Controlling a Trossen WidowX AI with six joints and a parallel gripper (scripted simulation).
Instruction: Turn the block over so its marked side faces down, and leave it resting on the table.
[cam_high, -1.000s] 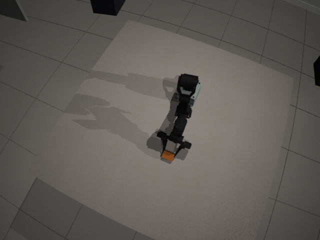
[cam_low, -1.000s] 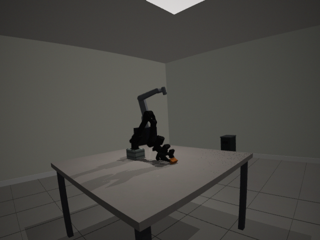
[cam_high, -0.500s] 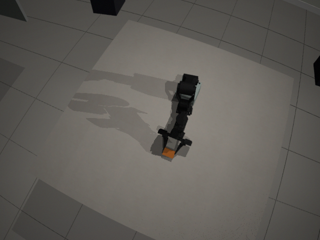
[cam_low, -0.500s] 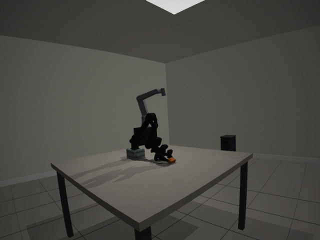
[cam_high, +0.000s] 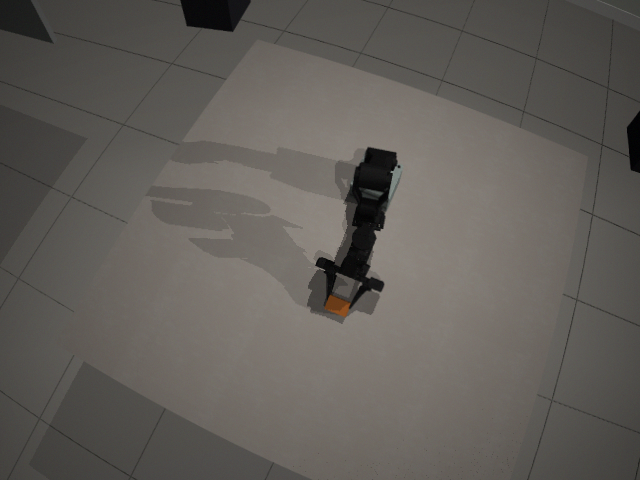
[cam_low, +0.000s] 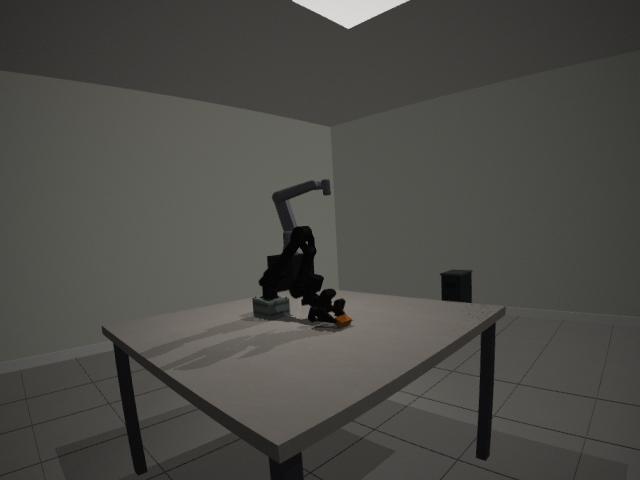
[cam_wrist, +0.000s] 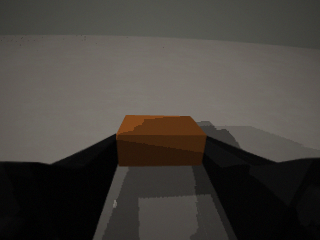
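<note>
Now: gripper tip 1 cm above the block.
</note>
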